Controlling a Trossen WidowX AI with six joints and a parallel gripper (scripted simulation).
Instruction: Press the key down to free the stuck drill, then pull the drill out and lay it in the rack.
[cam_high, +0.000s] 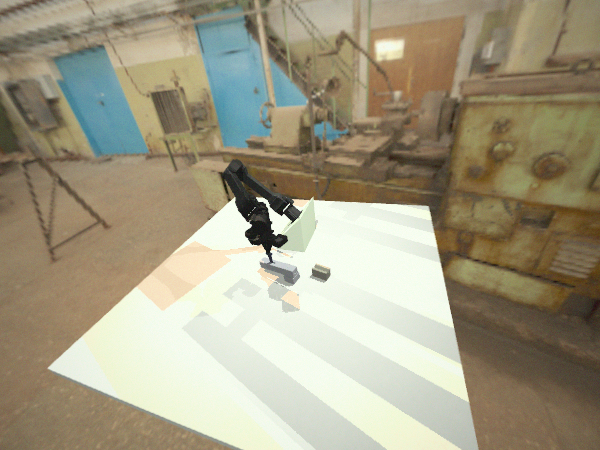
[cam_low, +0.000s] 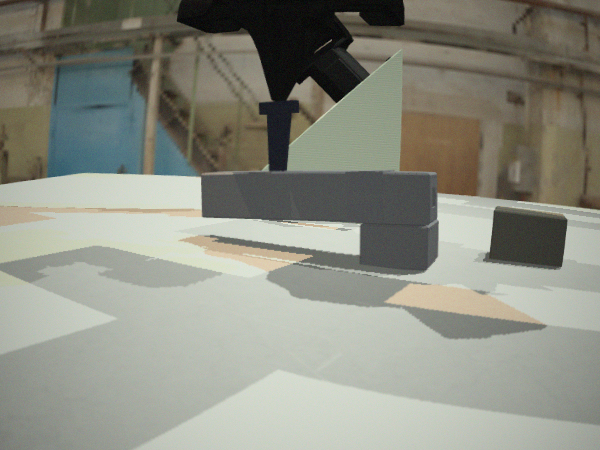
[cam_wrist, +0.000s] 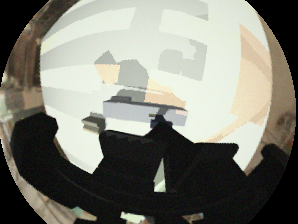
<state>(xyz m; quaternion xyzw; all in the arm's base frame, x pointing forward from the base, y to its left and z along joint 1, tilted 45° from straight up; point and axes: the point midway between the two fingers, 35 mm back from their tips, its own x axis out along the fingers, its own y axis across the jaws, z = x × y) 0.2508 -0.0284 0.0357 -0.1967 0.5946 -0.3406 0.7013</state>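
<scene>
Now: gripper tip 3 cm above the key. From my gripper tip the other things lie so: grey housing bar: 8 cm below, 4 cm to the left; then drill: 7 cm below, 6 cm to the left, 1 cm ahead; then grey-brown block: 22 cm to the left, 9 cm below, 3 cm behind.
</scene>
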